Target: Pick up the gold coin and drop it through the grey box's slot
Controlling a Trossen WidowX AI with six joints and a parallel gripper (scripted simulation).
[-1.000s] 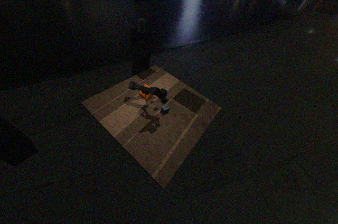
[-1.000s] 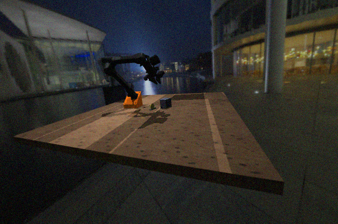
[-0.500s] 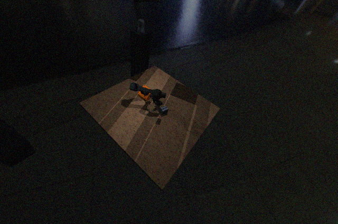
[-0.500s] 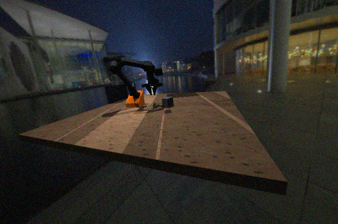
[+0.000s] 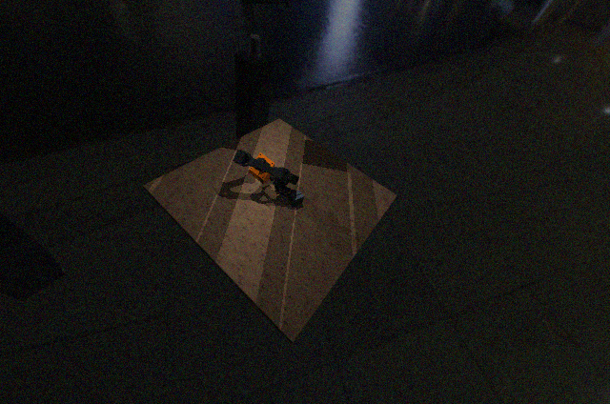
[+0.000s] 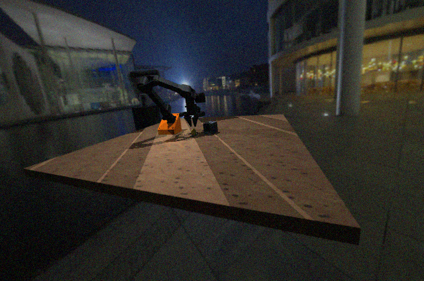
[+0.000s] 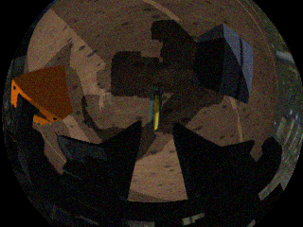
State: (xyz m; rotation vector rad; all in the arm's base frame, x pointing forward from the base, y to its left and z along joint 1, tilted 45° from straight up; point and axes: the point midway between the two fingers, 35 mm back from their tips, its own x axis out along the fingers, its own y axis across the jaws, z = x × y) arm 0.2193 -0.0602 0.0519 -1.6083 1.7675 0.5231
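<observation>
Now: gripper tip 40 mm above the gold coin.
</observation>
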